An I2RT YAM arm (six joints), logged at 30 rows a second.
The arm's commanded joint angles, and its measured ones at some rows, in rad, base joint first. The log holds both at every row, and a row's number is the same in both.
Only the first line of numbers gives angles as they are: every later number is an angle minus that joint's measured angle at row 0.
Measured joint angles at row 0:
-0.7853, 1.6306, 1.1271, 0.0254, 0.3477, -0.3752
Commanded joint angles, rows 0 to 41:
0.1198, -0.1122, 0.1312, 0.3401, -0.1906, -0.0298
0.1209, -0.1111, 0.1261, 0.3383, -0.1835, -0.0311
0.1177, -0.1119, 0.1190, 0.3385, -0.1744, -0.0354
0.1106, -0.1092, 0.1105, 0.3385, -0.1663, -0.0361
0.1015, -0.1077, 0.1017, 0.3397, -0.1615, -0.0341
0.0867, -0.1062, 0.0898, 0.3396, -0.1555, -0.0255
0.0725, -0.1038, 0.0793, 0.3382, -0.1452, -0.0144
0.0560, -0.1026, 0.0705, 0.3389, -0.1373, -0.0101
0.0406, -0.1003, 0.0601, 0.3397, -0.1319, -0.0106
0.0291, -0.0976, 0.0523, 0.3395, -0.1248, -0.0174
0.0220, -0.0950, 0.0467, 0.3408, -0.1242, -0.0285
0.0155, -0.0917, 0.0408, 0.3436, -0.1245, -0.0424
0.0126, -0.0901, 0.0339, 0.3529, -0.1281, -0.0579
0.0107, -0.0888, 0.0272, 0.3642, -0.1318, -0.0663
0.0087, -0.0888, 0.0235, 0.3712, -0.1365, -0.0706
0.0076, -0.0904, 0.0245, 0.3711, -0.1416, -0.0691
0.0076, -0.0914, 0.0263, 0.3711, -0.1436, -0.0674
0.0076, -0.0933, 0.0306, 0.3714, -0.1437, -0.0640
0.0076, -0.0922, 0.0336, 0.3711, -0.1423, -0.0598
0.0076, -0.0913, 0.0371, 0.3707, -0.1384, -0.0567
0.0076, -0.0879, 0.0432, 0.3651, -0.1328, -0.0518
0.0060, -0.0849, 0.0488, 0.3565, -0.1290, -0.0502
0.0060, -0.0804, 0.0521, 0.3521, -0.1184, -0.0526
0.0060, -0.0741, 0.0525, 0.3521, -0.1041, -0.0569
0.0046, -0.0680, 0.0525, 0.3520, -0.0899, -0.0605
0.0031, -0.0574, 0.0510, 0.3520, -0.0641, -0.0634
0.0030, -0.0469, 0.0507, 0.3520, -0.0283, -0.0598
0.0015, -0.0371, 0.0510, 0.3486, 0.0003, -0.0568
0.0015, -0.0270, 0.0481, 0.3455, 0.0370, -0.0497
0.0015, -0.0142, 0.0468, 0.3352, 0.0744, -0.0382
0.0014, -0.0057, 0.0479, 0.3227, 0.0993, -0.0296
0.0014, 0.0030, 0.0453, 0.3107, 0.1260, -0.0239
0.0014, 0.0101, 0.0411, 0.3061, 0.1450, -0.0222
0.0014, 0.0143, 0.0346, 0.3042, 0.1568, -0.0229
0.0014, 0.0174, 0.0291, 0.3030, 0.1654, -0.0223
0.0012, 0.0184, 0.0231, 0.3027, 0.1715, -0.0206
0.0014, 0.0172, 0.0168, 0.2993, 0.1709, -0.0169
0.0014, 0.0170, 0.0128, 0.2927, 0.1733, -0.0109
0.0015, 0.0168, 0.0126, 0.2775, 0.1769, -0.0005
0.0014, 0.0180, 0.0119, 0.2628, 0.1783, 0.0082
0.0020, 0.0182, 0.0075, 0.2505, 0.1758, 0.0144
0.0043, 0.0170, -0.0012, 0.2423, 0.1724, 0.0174
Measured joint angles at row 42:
-0.0038, 0.0195, -0.0046, 0.2102, 0.1404, -0.0183
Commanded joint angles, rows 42 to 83:
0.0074, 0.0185, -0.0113, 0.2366, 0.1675, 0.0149
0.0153, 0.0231, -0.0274, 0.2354, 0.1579, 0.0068
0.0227, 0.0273, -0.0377, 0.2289, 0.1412, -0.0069
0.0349, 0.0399, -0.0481, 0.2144, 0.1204, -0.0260
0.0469, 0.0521, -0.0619, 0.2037, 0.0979, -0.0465
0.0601, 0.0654, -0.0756, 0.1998, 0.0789, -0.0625
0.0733, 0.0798, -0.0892, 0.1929, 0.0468, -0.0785
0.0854, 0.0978, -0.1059, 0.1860, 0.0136, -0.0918
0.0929, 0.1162, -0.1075, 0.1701, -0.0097, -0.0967
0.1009, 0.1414, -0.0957, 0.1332, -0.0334, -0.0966
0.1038, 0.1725, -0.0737, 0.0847, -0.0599, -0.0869
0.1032, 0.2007, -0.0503, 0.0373, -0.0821, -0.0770
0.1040, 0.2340, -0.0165, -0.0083, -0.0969, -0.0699
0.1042, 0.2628, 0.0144, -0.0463, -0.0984, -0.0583
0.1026, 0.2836, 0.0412, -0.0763, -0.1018, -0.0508
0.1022, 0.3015, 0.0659, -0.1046, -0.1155, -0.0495
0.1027, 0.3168, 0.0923, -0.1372, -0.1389, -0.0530
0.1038, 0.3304, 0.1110, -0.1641, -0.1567, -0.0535
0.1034, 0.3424, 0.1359, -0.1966, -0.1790, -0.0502
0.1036, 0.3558, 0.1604, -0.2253, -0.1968, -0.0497
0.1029, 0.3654, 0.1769, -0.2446, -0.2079, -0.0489
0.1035, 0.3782, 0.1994, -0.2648, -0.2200, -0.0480
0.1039, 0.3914, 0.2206, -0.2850, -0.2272, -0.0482
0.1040, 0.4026, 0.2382, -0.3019, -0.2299, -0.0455
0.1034, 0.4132, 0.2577, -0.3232, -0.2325, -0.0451
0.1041, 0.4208, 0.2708, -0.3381, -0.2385, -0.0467
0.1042, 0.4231, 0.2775, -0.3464, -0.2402, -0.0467
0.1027, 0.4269, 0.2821, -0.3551, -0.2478, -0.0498
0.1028, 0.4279, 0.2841, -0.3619, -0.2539, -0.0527
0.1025, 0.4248, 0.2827, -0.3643, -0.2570, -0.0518
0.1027, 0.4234, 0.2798, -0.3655, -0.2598, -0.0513
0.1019, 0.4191, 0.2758, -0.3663, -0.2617, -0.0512
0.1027, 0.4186, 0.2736, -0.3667, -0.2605, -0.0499
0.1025, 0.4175, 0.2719, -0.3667, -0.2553, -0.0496
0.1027, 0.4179, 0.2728, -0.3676, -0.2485, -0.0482
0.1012, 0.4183, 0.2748, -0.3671, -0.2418, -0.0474
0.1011, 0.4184, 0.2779, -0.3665, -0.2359, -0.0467
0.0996, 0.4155, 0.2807, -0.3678, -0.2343, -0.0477
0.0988, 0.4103, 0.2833, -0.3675, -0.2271, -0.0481
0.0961, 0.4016, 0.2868, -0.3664, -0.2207, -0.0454
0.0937, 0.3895, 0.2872, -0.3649, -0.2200, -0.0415
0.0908, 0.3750, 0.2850, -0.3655, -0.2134, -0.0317
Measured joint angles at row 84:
0.1000, 0.4006, 0.2758, -0.3411, -0.2315, -0.0511
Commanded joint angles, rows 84 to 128:
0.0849, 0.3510, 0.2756, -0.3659, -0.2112, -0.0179
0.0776, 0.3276, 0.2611, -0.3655, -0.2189, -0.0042
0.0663, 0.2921, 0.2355, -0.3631, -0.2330, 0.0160
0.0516, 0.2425, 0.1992, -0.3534, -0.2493, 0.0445
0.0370, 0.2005, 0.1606, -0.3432, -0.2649, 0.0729
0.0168, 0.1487, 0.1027, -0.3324, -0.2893, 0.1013
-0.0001, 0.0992, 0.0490, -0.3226, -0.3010, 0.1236
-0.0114, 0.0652, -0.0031, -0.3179, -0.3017, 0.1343
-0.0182, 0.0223, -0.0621, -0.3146, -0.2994, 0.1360
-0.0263, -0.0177, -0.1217, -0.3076, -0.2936, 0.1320
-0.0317, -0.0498, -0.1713, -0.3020, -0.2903, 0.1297
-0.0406, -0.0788, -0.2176, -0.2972, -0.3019, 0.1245
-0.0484, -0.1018, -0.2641, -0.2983, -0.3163, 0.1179
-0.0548, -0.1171, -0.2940, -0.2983, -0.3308, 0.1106
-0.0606, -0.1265, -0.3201, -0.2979, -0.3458, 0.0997
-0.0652, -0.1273, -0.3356, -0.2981, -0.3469, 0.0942
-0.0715, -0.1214, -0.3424, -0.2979, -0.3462, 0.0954
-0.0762, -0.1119, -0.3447, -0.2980, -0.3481, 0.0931
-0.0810, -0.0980, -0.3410, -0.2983, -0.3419, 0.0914
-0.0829, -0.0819, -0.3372, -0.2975, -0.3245, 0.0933
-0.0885, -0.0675, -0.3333, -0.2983, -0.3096, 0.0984
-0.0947, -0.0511, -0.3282, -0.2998, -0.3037, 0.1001
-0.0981, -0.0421, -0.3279, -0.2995, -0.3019, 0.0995
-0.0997, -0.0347, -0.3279, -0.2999, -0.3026, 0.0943
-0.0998, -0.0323, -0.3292, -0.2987, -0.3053, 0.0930
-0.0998, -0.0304, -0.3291, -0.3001, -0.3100, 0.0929
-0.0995, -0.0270, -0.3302, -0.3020, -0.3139, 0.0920
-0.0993, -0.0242, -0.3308, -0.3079, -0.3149, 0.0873
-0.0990, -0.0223, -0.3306, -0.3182, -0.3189, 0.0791
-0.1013, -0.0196, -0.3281, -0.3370, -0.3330, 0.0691
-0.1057, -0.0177, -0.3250, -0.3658, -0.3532, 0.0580
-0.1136, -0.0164, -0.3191, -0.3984, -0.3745, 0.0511
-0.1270, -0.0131, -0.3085, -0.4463, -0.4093, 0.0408
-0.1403, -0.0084, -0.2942, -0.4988, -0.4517, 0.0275
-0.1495, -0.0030, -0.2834, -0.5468, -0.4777, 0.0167
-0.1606, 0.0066, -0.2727, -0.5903, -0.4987, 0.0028
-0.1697, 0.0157, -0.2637, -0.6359, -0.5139, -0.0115
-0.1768, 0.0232, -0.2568, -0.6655, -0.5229, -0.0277
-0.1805, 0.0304, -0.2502, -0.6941, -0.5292, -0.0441
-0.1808, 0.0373, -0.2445, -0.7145, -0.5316, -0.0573
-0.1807, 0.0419, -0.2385, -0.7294, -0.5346, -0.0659
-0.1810, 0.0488, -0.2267, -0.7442, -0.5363, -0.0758
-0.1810, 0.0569, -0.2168, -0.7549, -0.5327, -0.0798
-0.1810, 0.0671, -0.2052, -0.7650, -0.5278, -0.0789
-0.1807, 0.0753, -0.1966, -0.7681, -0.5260, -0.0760
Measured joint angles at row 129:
-0.1800, 0.0313, -0.2030, -0.6344, -0.4993, -0.0458
